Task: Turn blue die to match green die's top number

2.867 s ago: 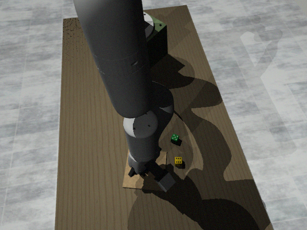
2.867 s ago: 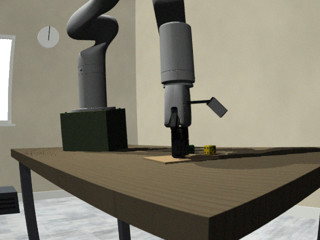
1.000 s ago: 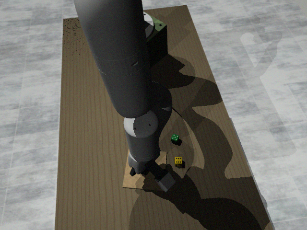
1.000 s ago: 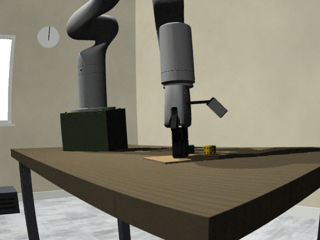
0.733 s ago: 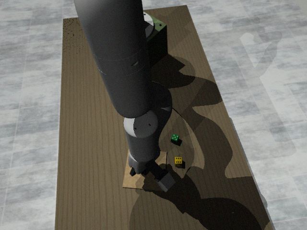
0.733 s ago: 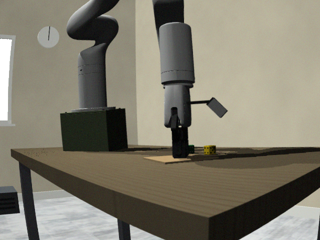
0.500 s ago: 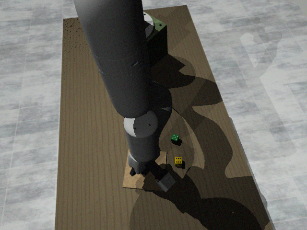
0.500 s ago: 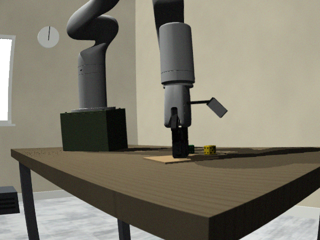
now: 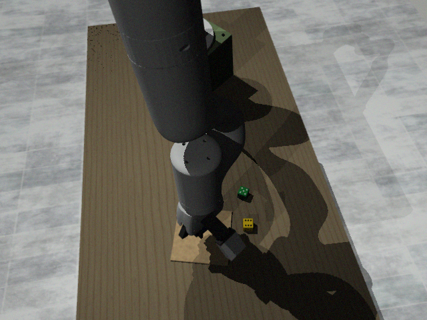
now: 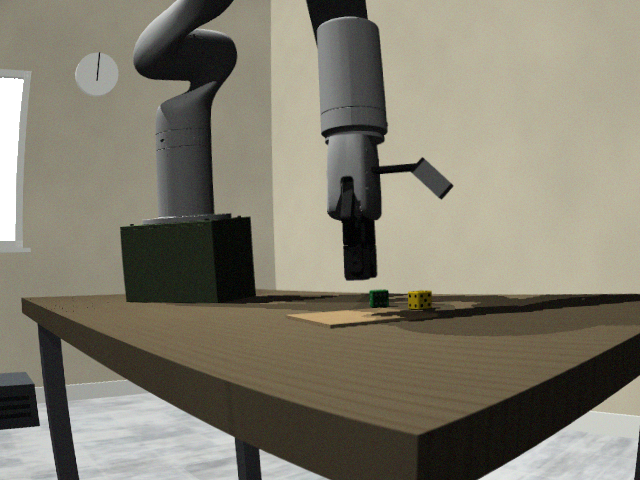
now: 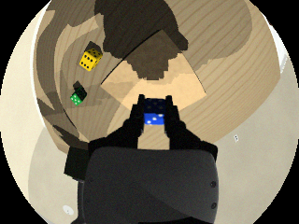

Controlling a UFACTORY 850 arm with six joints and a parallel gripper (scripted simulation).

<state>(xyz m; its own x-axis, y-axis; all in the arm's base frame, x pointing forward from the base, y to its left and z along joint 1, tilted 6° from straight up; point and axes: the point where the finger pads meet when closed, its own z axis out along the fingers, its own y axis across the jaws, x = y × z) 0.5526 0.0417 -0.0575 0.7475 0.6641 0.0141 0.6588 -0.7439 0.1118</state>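
Now: hand 7 cm above the tan mat. The rest, counted from my hand: yellow die 2 cm behind, 11 cm to the left, 6 cm below; blue die 1 cm below; green die 11 cm behind, 11 cm to the left, 6 cm below.
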